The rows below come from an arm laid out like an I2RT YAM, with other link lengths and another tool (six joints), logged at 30 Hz.
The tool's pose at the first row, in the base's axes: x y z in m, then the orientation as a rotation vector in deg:
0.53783 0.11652 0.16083 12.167 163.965 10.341
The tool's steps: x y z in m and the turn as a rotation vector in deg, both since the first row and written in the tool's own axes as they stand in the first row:
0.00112 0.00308 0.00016 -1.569 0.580 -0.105
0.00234 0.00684 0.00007 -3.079 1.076 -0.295
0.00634 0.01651 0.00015 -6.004 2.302 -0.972
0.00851 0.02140 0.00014 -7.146 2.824 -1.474
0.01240 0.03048 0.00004 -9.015 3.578 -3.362
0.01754 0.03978 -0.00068 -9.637 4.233 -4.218
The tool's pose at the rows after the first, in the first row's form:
0.53720 0.11974 0.16083 11.687 164.296 12.655
0.53649 0.12362 0.16114 11.095 164.530 14.860
0.53393 0.13376 0.16143 9.478 165.174 19.138
0.53249 0.13891 0.16159 8.494 165.447 20.777
0.52991 0.14844 0.16199 5.330 165.775 23.227
0.52600 0.15832 0.16270 3.911 166.260 24.087

